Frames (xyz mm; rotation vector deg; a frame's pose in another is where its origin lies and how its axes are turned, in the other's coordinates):
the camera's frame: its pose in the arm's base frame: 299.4 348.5 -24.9 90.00 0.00 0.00
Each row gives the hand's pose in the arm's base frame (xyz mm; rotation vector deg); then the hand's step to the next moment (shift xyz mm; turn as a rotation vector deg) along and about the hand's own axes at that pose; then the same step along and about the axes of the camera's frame.
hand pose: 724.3 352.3 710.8 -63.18 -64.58 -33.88
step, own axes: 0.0 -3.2 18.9 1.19 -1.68 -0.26
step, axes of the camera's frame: -10.4 1.7 -16.0 -0.87 1.74 0.72
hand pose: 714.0 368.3 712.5 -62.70 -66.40 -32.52
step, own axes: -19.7 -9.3 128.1 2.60 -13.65 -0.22
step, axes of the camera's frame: -70.5 -13.9 -108.2 -10.32 7.65 5.30
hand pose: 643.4 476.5 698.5 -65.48 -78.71 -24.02
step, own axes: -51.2 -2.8 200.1 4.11 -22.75 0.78
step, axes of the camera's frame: -122.6 -84.3 -143.3 -17.88 12.32 7.98
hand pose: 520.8 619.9 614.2 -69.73 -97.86 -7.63
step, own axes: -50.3 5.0 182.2 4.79 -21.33 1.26
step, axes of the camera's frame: -113.8 -131.3 -74.7 -17.11 11.99 6.57
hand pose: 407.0 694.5 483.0 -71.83 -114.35 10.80
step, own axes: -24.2 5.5 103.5 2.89 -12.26 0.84
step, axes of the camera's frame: -59.3 -87.9 -9.4 -9.94 6.88 3.63
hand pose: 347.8 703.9 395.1 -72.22 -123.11 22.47
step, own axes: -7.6 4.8 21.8 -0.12 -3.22 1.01
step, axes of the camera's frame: -7.8 -22.0 3.1 -2.80 0.89 1.67
